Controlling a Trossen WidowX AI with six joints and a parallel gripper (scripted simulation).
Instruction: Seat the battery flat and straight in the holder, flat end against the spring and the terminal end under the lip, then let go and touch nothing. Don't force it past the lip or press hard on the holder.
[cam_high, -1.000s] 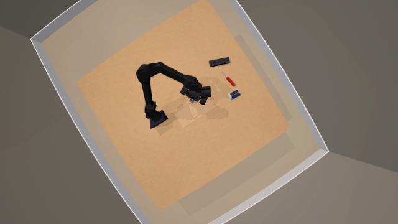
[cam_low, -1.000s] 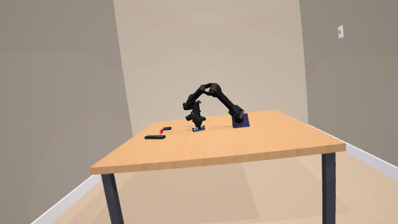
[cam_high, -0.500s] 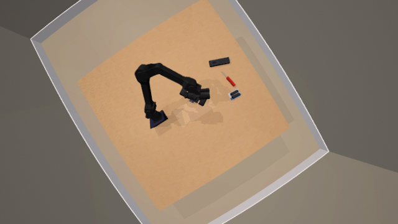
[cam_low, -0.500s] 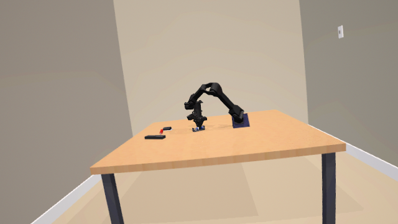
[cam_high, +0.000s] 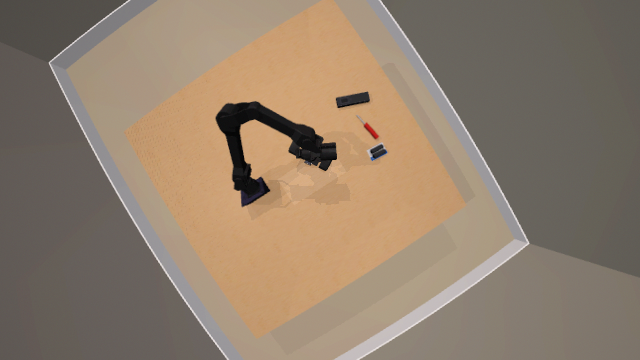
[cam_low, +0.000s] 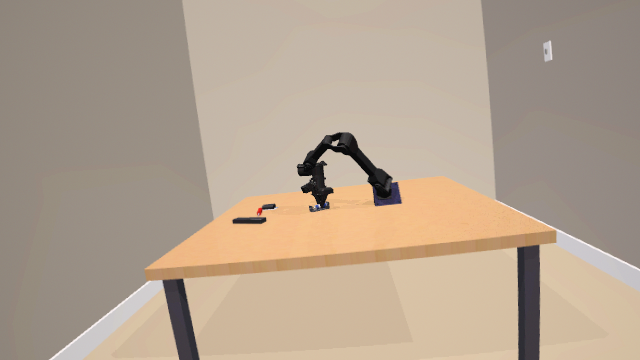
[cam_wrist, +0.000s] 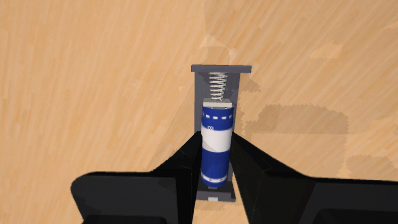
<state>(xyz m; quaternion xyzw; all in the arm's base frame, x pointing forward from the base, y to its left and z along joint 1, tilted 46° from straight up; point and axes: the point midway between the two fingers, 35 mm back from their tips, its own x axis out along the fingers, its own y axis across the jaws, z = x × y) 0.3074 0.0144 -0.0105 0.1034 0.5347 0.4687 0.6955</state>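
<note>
Right now the battery is 1 cm above my gripper tip. Round my gripper tip: black remote-like bar (32 cm ahead, 14 cm to the left, 1 cm above); then red screwdriver (31 cm ahead).
</note>
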